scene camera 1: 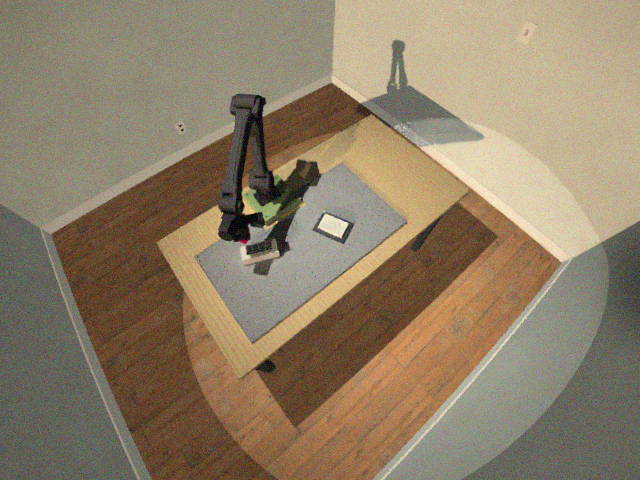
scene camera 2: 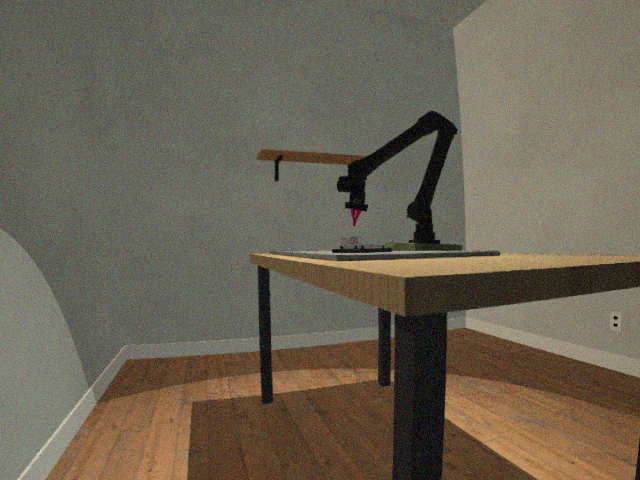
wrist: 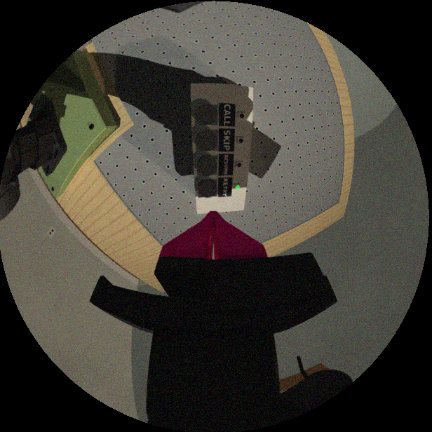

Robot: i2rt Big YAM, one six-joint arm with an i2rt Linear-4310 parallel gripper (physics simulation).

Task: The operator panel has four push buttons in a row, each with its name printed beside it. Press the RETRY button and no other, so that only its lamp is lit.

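Frame: origin at the arm's base, x right, y back, z down, level; centimetres.
Where they show: gripper, fingertip midpoint: [scene camera 1: 245, 242] [scene camera 2: 354, 226]; arm's base, link origin: [scene camera 1: 267, 196] [scene camera 2: 423, 243].
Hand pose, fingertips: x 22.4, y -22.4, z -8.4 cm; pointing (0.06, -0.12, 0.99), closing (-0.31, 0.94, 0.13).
Things, the pixels of their top centre, and the offset from my fingertips. "spot": a spot on its surface instead. Level surfaces: height alone.
- operator panel, top centre: [scene camera 2: 350, 237] [scene camera 1: 259, 249] dx -4.0, dy -3.2, dz +5.3 cm
- dark-framed tray, surface spot: [scene camera 1: 318, 227] spot: dx -33.7, dy -7.3, dz +9.0 cm
- grey perforated mat, surface height: dz +10.8 cm
- table, surface height: dz +12.2 cm
The operator panel [scene camera 1: 268, 254] [scene camera 2: 348, 241] [wrist: 220, 204] is a pale box on the grey mat. In the wrist view its four dark round buttons stand in a row: CALL [wrist: 203, 111], SKIP [wrist: 204, 137], RESUME [wrist: 205, 162] and RETRY [wrist: 206, 187], each with a black name label beside it. The lamp [wrist: 238, 187] beside RETRY glows green; the lamps beside CALL [wrist: 242, 115], SKIP [wrist: 241, 140] and RESUME [wrist: 239, 164] are dark. My gripper [scene camera 2: 354, 224] [wrist: 213, 216] is shut and empty, its magenta fingertips raised clear above the panel.
A dark-framed tray [scene camera 1: 317, 229] with a pale inside lies on the grey perforated mat [scene camera 1: 310, 279] [wrist: 290, 200]. The arm's base stands on a green block [scene camera 2: 449, 246] [wrist: 80, 125] by the table [scene camera 1: 206, 289] edge. A wooden shelf [scene camera 2: 310, 156] is on the wall behind the arm in scene camera 2.
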